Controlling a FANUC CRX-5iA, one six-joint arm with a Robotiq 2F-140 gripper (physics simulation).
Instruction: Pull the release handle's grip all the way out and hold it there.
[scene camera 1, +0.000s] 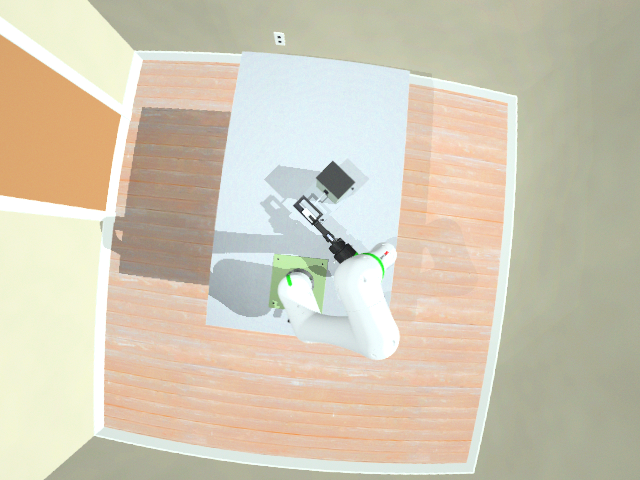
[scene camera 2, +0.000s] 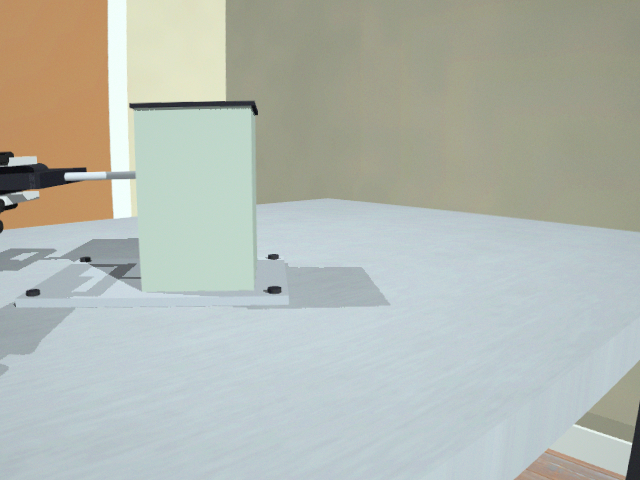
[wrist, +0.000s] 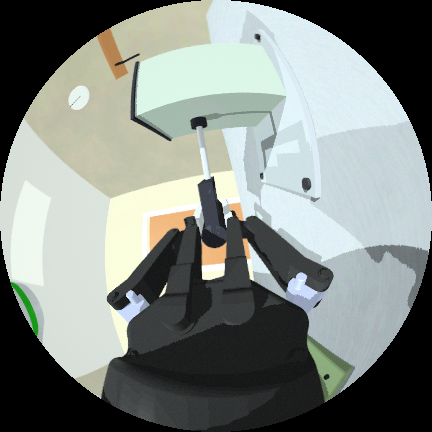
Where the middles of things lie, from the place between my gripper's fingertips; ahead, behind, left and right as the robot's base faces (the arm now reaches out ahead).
Right now the pale base plate (scene camera 2: 87, 282) is 12 cm ahead of my hand, 7 cm to the right of it and 10 cm below it.
